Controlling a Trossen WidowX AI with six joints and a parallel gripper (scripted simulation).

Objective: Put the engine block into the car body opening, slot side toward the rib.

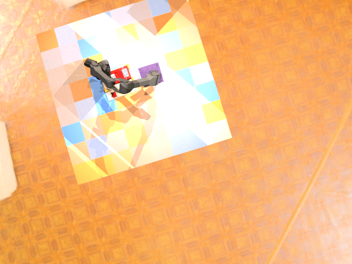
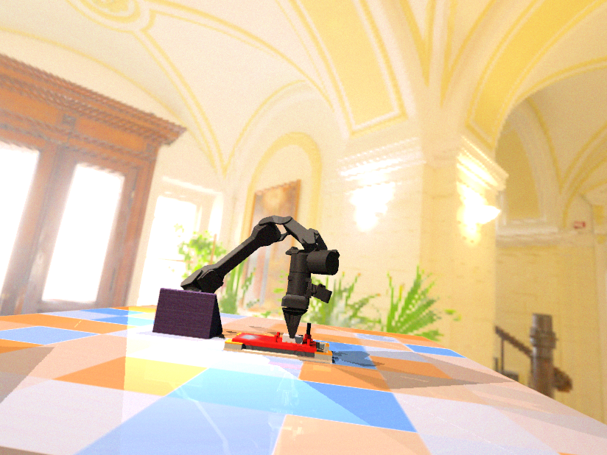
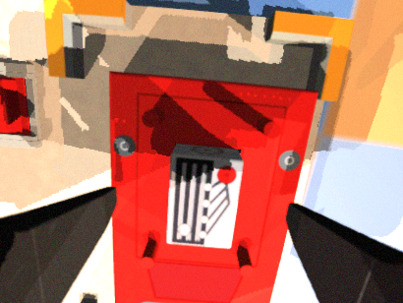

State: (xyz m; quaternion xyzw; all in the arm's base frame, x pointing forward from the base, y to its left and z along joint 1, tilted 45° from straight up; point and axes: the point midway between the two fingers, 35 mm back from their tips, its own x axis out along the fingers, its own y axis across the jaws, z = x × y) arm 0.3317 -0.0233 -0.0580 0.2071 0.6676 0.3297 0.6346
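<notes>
My gripper tip is 20 mm above the grey engine block. Round my gripper tip: beige base plate 30 mm behind, 30 mm to the left, 30 mm below.
</notes>
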